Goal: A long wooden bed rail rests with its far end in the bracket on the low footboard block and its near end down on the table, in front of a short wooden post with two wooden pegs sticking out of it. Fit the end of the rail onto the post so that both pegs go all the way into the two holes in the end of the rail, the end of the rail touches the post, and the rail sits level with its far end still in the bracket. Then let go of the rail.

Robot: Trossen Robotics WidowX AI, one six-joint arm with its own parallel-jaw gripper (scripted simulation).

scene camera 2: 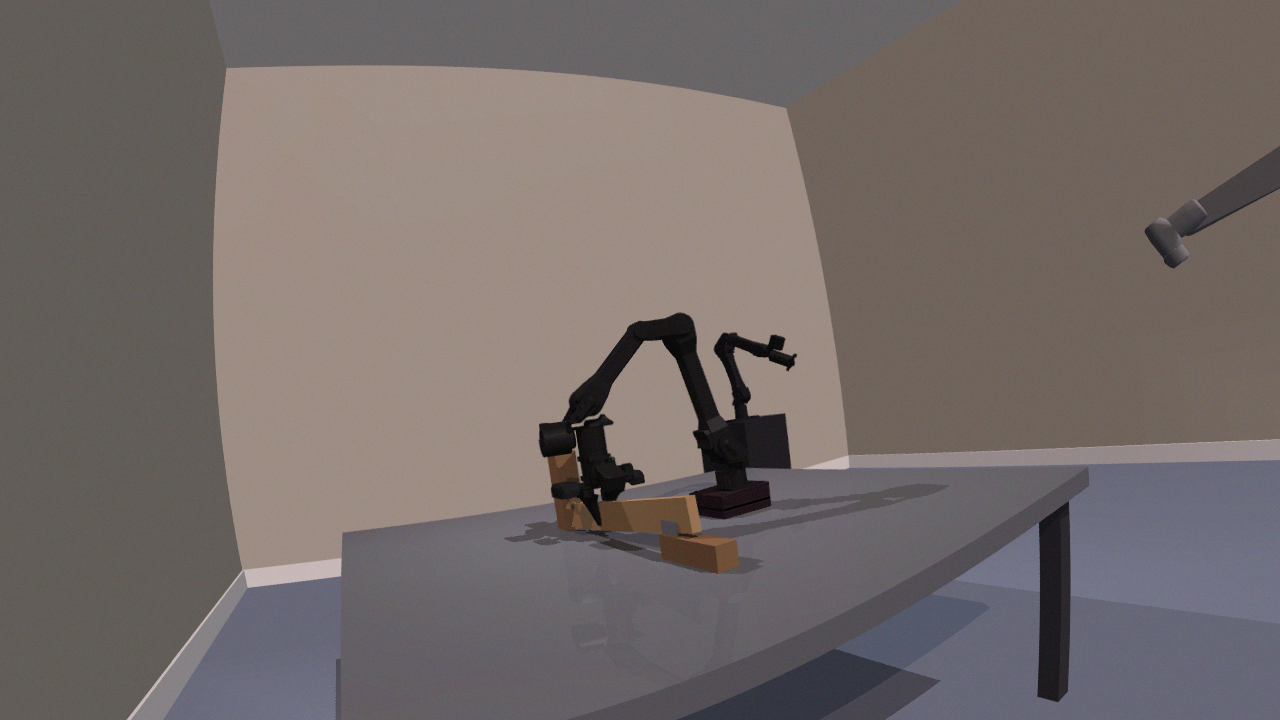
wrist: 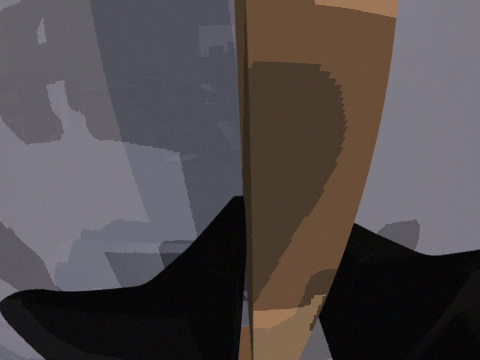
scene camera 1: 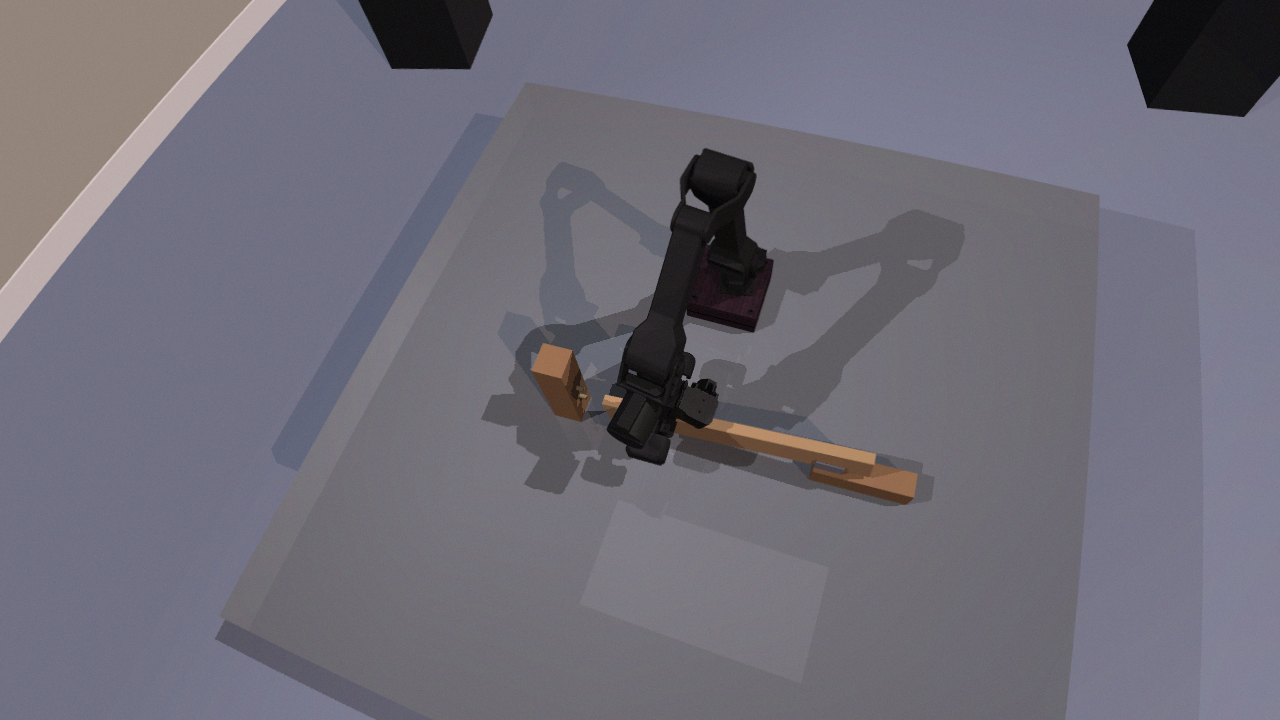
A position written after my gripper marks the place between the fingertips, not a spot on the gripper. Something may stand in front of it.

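Note:
In scene camera 1 I see my gripper point(scene camera 1: 664, 423), along with a wooden bed rail point(scene camera 1: 797, 448). Scene camera 2 shows me the rail point(scene camera 2: 635, 515) and the gripper point(scene camera 2: 604, 524) too. And in the wrist view there is the wooden bed rail point(wrist: 311, 87), with my gripper point(wrist: 265, 204) in sight as well.

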